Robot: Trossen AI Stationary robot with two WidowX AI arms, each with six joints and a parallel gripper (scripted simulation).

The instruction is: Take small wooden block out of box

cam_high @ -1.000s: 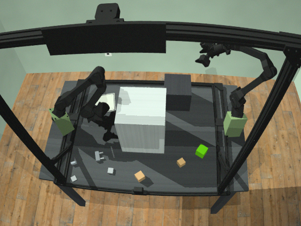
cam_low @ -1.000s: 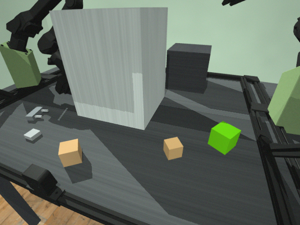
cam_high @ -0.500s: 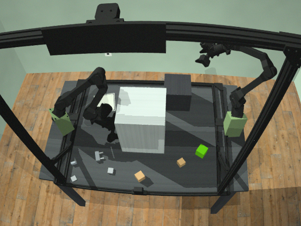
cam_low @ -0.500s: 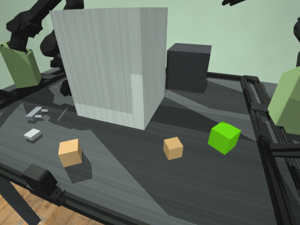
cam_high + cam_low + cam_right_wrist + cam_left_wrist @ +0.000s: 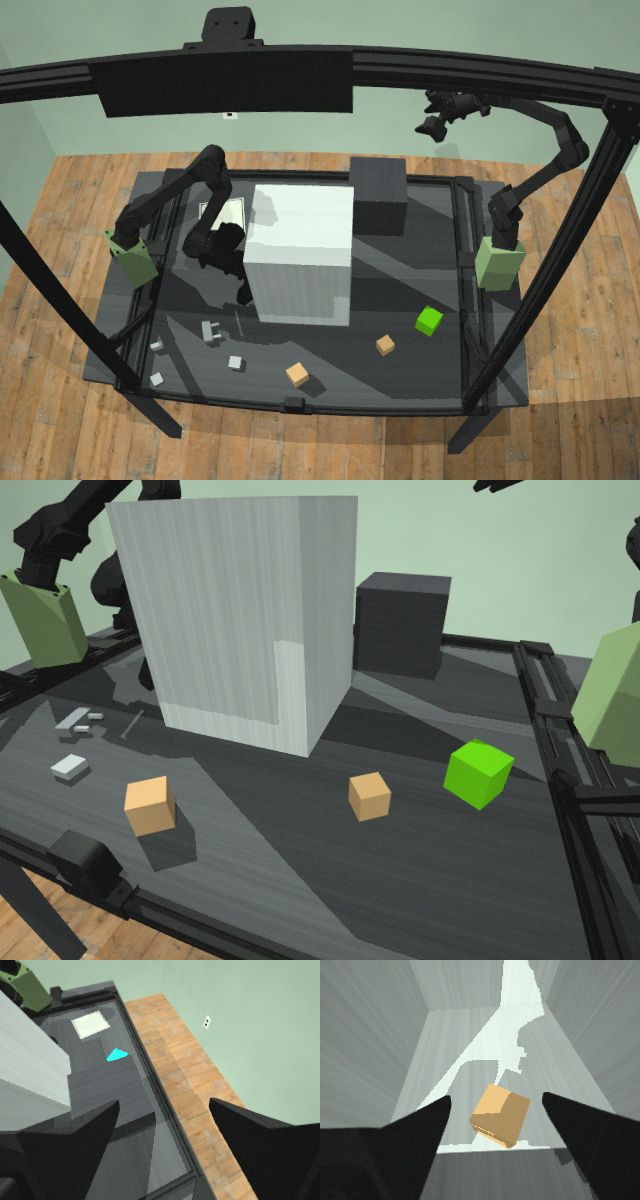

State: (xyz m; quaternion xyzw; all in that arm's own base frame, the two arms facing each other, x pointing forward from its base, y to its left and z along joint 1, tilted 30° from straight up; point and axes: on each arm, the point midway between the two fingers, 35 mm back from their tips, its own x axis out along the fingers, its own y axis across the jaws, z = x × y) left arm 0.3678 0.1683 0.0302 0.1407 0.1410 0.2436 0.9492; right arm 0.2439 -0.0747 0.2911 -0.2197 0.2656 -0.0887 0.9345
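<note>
Right now my left hand is 22 cm short of the marked square, 16 cm to the right of it and 4 cm above it. From my left hand the other things lie so: green cube: 43 cm to the right, 12 cm behind, 2 cm below.
</note>
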